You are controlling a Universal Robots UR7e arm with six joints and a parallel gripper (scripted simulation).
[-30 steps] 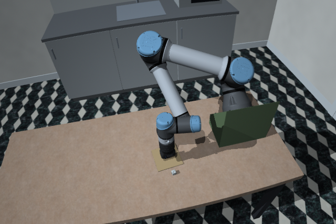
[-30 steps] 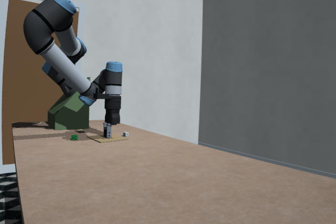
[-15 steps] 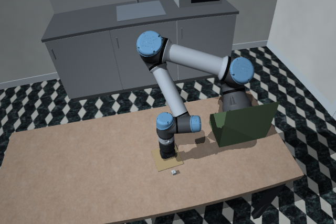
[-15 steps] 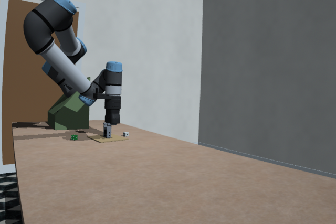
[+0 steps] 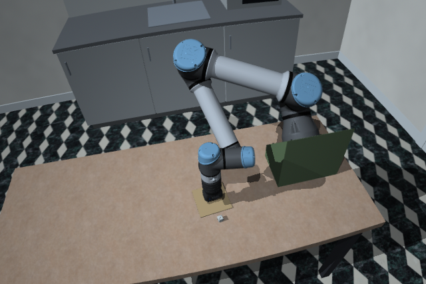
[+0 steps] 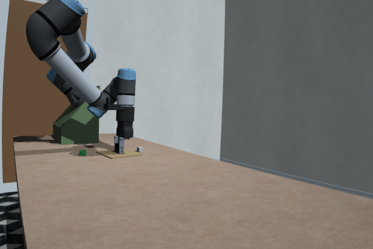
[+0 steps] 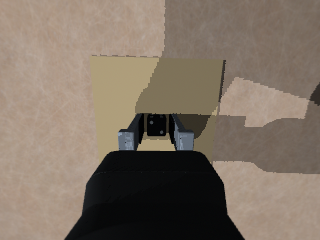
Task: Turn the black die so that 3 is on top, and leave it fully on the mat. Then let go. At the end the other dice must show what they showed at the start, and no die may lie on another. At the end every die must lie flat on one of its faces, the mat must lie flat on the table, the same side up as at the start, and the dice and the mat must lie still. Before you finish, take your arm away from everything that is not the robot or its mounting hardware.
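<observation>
My gripper is now 1 cm above the black die. Also, from my hand: green die: 14 cm to the right, 3 cm behind, 1 cm below; then tan mat: 2 cm below; then white die: 10 cm to the left, 1 cm below, 1 cm behind.
</observation>
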